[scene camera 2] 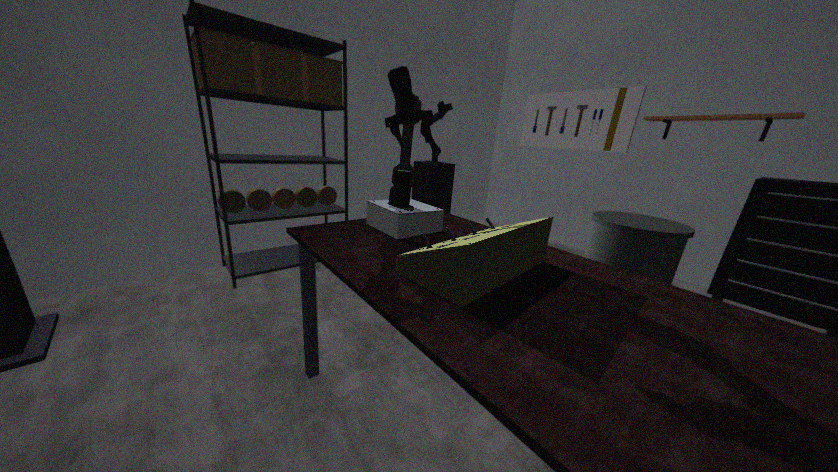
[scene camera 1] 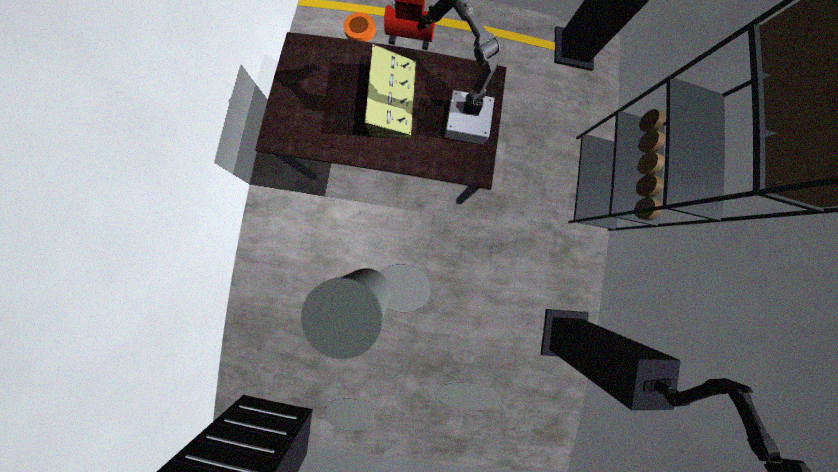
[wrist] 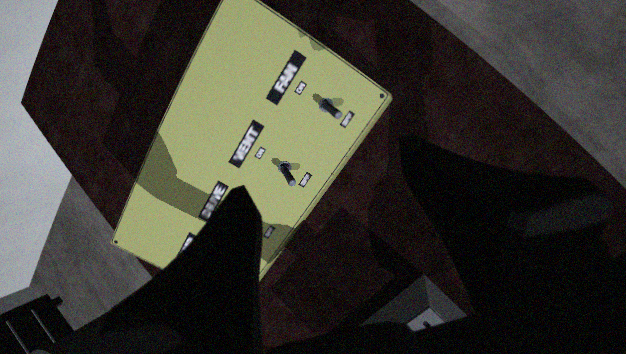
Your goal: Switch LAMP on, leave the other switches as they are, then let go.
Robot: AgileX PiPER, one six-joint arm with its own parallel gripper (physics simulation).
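Observation:
The yellow-green switch panel (scene camera 1: 378, 108) (scene camera 2: 498, 257) (wrist: 200, 110) stands sloped on the dark table. In the wrist view, the FAN lever (wrist: 331, 108) and VENT lever (wrist: 288, 174) tilt toward OFF. The DRIVE label (wrist: 214, 200) is partly covered, and its lever is hidden behind a finger. A fourth label (wrist: 186, 243) is mostly covered and unreadable; its lever is hidden there. No readable LAMP label shows. In scene camera 1, the lever at the panel's lower end (scene camera 1: 402, 119) is too small to read. My gripper (wrist: 325, 179) is open, with nothing between its fingers, raised well above the panel.
The arm's pale base box (scene camera 1: 460, 126) (scene camera 2: 384, 221) stands on the table (scene camera 1: 328, 146) (scene camera 2: 586, 375) beside the panel. A red tank (scene camera 1: 401, 26) and an orange ring-shaped object (scene camera 1: 347, 29) are past the table's far edge. A shelf rack (scene camera 2: 345, 134) stands by the wall.

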